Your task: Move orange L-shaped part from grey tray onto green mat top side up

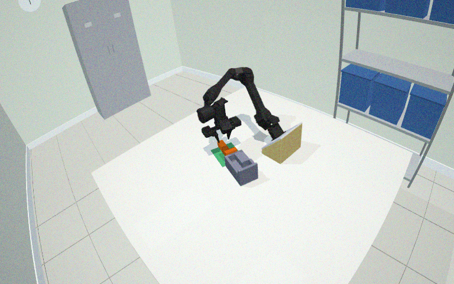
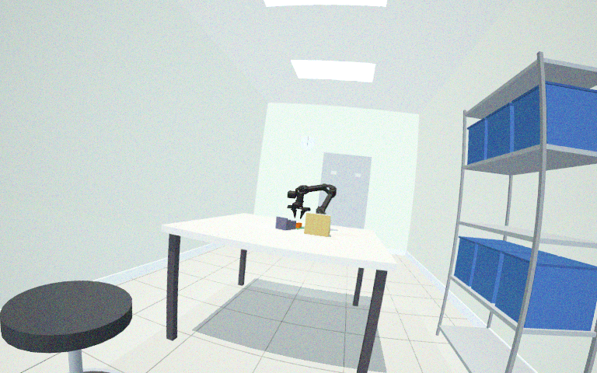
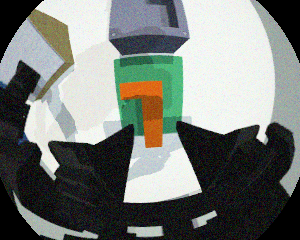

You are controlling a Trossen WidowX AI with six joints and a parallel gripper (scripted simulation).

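The orange L-shaped part is 5 cm below my gripper tip, 1 cm to the left of it and 1 cm behind it. From my gripper tip the other things lie so: green mat (8 cm below, 2 cm to the left, 1 cm ahead).
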